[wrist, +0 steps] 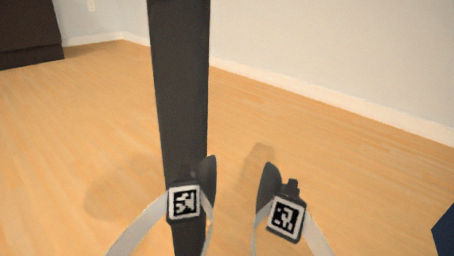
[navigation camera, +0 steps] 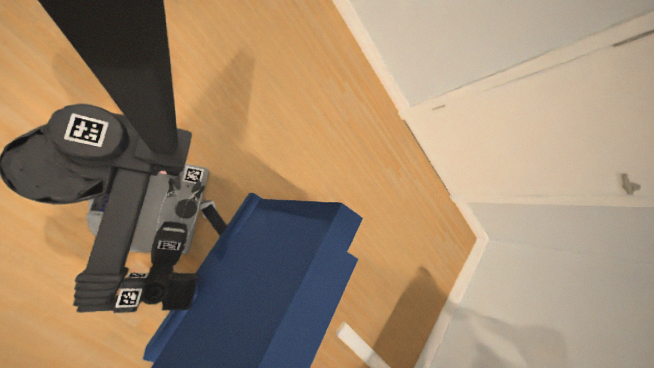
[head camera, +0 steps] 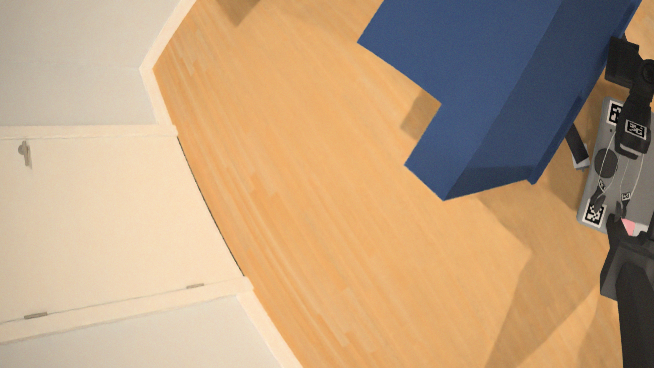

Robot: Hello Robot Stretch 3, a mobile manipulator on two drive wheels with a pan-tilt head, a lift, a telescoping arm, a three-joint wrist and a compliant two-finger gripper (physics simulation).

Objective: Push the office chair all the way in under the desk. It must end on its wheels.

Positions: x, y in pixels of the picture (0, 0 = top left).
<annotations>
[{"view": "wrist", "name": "gripper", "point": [238, 176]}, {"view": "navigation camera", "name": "gripper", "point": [189, 178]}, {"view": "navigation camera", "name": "blue chair seat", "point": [272, 282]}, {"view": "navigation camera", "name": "door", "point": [562, 128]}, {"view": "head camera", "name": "gripper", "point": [604, 216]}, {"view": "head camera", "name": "blue chair seat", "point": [510, 86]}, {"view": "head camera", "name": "door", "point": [110, 224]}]
</annotations>
